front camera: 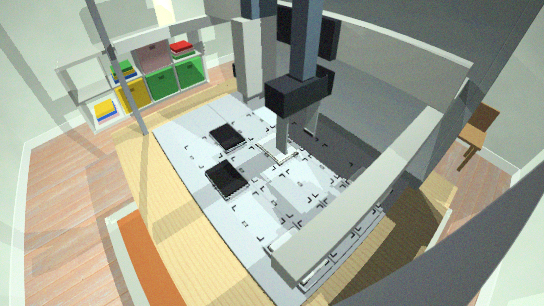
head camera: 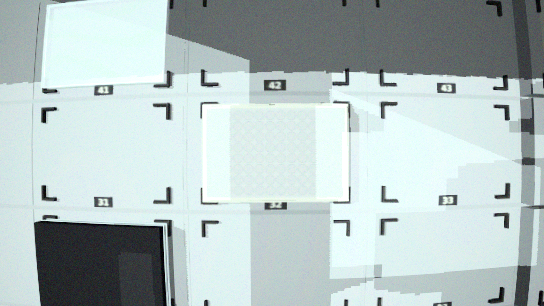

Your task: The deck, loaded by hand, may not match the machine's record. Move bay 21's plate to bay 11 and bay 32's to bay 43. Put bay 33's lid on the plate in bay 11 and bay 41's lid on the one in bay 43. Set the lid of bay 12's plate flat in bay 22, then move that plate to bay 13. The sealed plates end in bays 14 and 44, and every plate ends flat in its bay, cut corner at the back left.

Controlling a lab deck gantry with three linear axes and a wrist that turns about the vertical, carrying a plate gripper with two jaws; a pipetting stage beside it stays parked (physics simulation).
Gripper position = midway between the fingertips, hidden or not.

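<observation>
My own gripper [front camera: 295, 141] is here in the scene. I see a black lid [front camera: 228, 180], and there is a black lid [head camera: 71, 256] as well as a pale lid [head camera: 79, 51].
</observation>
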